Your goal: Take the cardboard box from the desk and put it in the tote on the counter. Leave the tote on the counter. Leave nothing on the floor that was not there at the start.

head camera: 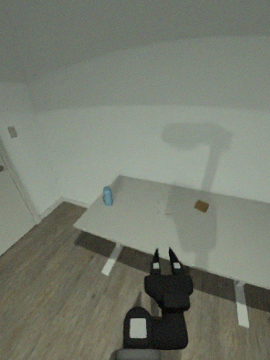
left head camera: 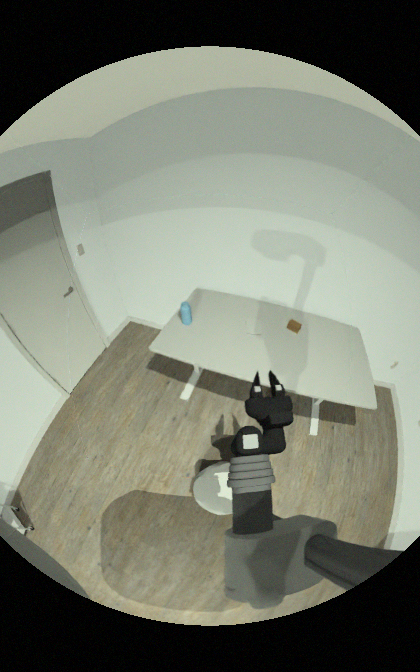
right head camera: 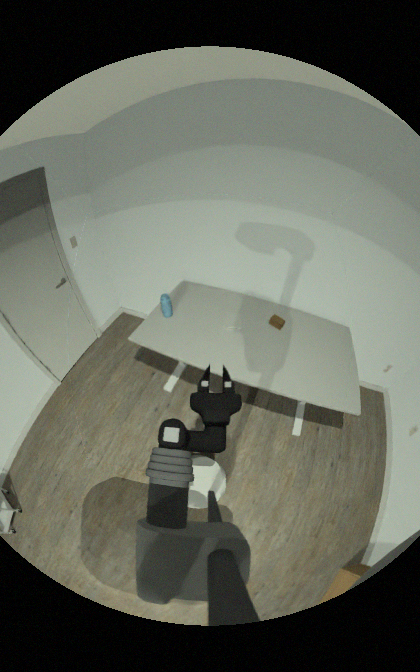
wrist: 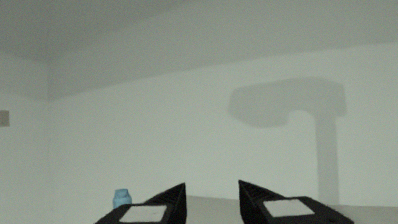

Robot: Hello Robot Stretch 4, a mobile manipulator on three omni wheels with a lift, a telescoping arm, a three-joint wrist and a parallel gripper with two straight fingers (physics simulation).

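Places are measured from the robot's base along level axes (x right, y back, z down), in centimetres.
Pixels of known places: gripper, fingertip midpoint: (head camera: 163, 249) (wrist: 212, 197).
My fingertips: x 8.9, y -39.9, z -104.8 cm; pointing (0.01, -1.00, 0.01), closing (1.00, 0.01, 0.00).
Ahead of a thing's pixels: the offset from my fingertips to its top centre. Level surfaces: height alone.
A small brown cardboard box {dx +42.5, dy -57.6, dz +30.5 cm} (head camera: 201, 206) (left head camera: 294, 326) (right head camera: 277, 322) lies on the right half of the pale desk {dz +35.6 cm} (head camera: 135, 225) (left head camera: 200, 340) (right head camera: 175, 340), towards the wall. It does not show in the wrist view. My gripper (head camera: 164, 250) (left head camera: 265, 374) (right head camera: 216, 369) (wrist: 212, 197) is open, with a gap between its two black fingers and nothing in it. In the head views it shows in front of the desk's near edge, to the left of the box and nearer to me. The tote and the counter do not show clearly in any view.
A blue bottle {dx -33.1, dy -64.5, dz +19.0 cm} (head camera: 108, 196) (left head camera: 186, 313) (right head camera: 166, 305) (wrist: 121, 198) stands at the desk's left end. A door (left head camera: 35, 270) (right head camera: 30, 265) is at the left. A tan piece (right head camera: 342, 584) shows at the lower right of the right head view. A wall stands behind the desk.
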